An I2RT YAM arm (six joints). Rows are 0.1 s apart.
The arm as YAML. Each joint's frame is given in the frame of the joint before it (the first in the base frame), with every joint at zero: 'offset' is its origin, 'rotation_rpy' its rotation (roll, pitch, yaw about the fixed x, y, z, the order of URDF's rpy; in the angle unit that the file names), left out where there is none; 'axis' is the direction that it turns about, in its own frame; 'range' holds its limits. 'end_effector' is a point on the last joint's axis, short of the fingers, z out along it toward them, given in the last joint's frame.
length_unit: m
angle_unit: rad
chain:
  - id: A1
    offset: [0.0, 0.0, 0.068]
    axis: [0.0, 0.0, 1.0]
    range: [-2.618, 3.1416]
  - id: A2
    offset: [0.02, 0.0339, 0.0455]
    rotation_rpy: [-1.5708, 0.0, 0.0]
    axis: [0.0, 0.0, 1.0]
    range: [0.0, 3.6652]
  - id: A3
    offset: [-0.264, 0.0, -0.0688]
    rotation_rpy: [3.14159, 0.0, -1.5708]
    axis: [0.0, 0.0, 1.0]
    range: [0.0, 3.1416]
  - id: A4
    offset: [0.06, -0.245, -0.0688]
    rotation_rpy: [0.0, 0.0, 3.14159]
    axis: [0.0, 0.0, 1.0]
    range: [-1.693, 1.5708]
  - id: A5
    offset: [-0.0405, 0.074, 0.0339]
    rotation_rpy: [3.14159, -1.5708, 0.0]
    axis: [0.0, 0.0, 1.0]
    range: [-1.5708, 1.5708]
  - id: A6
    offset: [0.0, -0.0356, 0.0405]
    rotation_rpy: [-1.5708, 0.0, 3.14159]
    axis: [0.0, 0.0, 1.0]
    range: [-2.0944, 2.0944]
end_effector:
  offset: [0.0, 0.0, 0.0]
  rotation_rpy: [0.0, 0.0, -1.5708]
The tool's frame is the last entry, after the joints.
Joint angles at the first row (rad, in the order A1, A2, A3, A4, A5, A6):
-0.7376, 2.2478, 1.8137, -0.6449, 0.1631, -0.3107
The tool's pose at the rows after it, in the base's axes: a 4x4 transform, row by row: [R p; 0 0 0 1], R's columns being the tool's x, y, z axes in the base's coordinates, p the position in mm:
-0.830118, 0.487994, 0.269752, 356.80; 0.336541, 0.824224, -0.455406, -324.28; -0.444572, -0.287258, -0.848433, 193.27; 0, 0, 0, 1
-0.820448, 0.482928, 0.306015, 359.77; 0.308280, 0.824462, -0.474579, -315.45; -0.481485, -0.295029, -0.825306, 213.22; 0, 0, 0, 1
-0.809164, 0.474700, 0.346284, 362.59; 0.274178, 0.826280, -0.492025, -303.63; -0.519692, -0.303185, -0.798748, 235.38; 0, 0, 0, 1
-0.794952, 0.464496, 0.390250, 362.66; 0.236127, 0.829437, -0.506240, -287.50; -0.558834, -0.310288, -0.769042, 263.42; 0, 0, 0, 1
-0.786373, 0.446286, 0.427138, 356.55; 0.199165, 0.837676, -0.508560, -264.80; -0.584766, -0.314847, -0.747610, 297.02; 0, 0, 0, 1
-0.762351, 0.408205, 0.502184, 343.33; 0.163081, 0.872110, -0.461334, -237.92; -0.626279, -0.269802, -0.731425, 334.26; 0, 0, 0, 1
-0.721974, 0.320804, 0.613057, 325.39; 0.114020, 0.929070, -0.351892, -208.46; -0.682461, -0.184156, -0.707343, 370.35; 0, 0, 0, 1
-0.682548, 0.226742, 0.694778, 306.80; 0.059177, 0.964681, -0.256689, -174.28; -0.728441, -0.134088, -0.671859, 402.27; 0, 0, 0, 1
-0.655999, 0.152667, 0.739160, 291.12; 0.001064, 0.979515, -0.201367, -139.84; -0.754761, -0.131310, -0.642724, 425.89; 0, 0, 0, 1
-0.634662, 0.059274, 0.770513, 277.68; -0.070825, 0.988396, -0.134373, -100.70; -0.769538, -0.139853, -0.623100, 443.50; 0, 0, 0, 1
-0.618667, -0.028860, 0.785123, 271.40; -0.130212, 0.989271, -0.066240, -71.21; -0.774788, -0.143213, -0.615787, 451.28; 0, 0, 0, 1
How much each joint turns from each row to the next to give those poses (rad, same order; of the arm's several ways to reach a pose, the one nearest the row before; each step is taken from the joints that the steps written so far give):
0.0118, -0.0396, 0.0008, 0.0039, -0.0008, 0.0027
0.0180, -0.0428, 0.0007, 0.0007, 0.0000, 0.0000
0.0229, -0.0488, 0.0000, -0.0015, 0.0004, -0.0004
0.0271, -0.0648, 0.0001, -0.0153, 0.0000, 0.0004
0.0320, -0.0858, 0.0000, -0.0519, 0.0000, 0.0000
0.0282, -0.1034, -0.0001, -0.0694, -0.0637, 0.0080
0.0244, -0.1084, 0.0001, -0.0691, -0.1358, -0.0004
0.0435, -0.1049, -0.0001, -0.0629, -0.0931, -0.0004
0.0652, -0.0870, 0.0000, -0.0503, -0.0217, 0.0000
0.0985, -0.0751, 0.0000, -0.0493, 0.0007, -0.0004
0.0904, -0.0385, -0.0003, -0.0286, 0.0004, -0.0004

